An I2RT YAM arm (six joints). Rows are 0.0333 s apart.
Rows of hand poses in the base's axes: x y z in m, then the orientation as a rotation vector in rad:
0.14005 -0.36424 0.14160 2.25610 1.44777 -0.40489
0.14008 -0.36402 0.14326 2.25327 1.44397 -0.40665
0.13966 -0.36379 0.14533 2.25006 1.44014 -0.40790
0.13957 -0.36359 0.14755 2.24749 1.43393 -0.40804
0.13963 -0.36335 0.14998 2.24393 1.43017 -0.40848
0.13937 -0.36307 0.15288 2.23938 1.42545 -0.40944
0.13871 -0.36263 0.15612 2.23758 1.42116 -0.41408
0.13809 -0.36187 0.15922 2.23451 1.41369 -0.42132
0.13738 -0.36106 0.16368 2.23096 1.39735 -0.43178
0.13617 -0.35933 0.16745 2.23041 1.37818 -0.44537
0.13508 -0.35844 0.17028 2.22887 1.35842 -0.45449
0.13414 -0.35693 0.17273 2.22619 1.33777 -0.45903
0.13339 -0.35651 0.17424 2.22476 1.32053 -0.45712
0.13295 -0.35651 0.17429 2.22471 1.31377 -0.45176
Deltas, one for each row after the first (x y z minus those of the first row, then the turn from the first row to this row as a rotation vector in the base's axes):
0.00003 0.00022 0.00166 -0.00440 -0.00112 -0.00091
-0.00039 0.00045 0.00373 -0.00896 -0.00268 -0.00158
-0.00048 0.00065 0.00595 -0.01388 -0.00573 -0.00360
-0.00042 0.00089 0.00838 -0.01844 -0.00789 -0.00392
-0.00068 0.00117 0.01128 -0.02434 -0.01034 -0.00437
-0.00134 0.00161 0.01452 -0.02899 -0.00946 -0.00656
-0.00196 0.00237 0.01762 -0.03680 -0.00844 -0.01027
-0.00267 0.00318 0.02208 -0.05004 -0.00884 -0.01902
-0.00388 0.00491 0.02585 -0.06315 -0.00737 -0.03134
-0.00497 0.00580 0.02868 -0.07601 -0.00929 -0.04279
-0.00591 0.00731 0.03113 -0.08889 -0.01487 -0.05346
-0.00666 0.00773 0.03264 -0.09750 -0.02312 -0.06182
-0.00710 0.00773 0.03269 -0.09927 -0.02933 -0.06454

